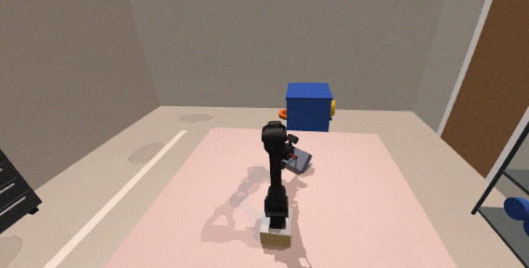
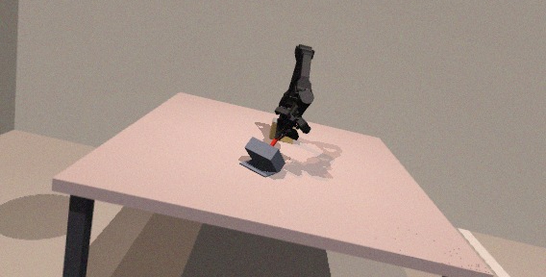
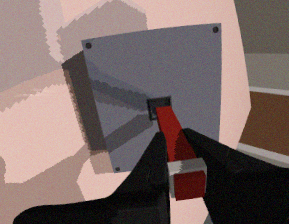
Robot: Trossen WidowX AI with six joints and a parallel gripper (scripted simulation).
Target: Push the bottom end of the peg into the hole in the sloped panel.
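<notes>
Now: gripper tip 40 mm short of the grey sloped panel, 30 mm to the left of it and 60 mm above it. Also, from my gripper tip: red peg: 10 mm behind, 10 mm to the left, 10 mm above.
</notes>
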